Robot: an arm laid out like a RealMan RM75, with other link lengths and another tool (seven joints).
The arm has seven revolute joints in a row. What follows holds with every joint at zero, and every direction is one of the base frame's.
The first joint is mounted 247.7 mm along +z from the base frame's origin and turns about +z.
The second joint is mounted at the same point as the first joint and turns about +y.
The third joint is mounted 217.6 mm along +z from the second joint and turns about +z.
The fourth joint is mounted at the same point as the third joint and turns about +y.
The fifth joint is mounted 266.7 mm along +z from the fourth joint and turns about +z.
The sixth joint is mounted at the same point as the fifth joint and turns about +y.
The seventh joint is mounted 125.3 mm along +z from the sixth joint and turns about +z.
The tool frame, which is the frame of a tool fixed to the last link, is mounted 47 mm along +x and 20 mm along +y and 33 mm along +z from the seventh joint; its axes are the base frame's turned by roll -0.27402, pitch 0 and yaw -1.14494 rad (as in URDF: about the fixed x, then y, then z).
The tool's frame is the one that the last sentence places.
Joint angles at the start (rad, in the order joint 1, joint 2, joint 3, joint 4, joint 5, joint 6, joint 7):
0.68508 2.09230 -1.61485 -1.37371 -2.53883 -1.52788 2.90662
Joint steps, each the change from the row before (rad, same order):
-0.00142 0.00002 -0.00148 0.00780 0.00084 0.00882 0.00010
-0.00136 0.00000 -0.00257 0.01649 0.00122 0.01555 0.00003
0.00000 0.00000 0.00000 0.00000 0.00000 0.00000 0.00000
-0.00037 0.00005 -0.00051 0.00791 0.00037 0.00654 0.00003
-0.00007 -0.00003 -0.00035 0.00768 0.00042 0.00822 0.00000
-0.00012 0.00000 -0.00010 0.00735 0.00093 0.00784 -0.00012
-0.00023 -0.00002 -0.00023 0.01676 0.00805 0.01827 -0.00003
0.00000 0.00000 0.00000 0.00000 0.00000 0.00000 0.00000
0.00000 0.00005 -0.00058 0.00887 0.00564 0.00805 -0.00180
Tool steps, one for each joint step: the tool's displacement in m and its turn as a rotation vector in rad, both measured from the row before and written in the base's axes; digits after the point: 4 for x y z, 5 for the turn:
0.0017 0.0007 -0.0015 0.00236 0.00168 -0.00376
0.0033 0.0012 -0.0029 0.00339 0.00166 -0.00771
0.0000 0.0000 0.0000 0.00000 0.00000 0.00000
0.0016 0.0006 -0.0012 0.00154 0.00055 -0.00416
0.0014 0.0009 -0.0012 0.00302 0.00149 -0.00298
0.0013 0.0008 -0.0012 0.00273 0.00198 -0.00301
0.0021 0.0014 -0.0031 0.00404 0.00980 -0.00792
0.0000 0.0000 0.0000 0.00000 0.00000 0.00000
0.0011 0.0003 -0.0017 -0.00069 0.00509 -0.00325

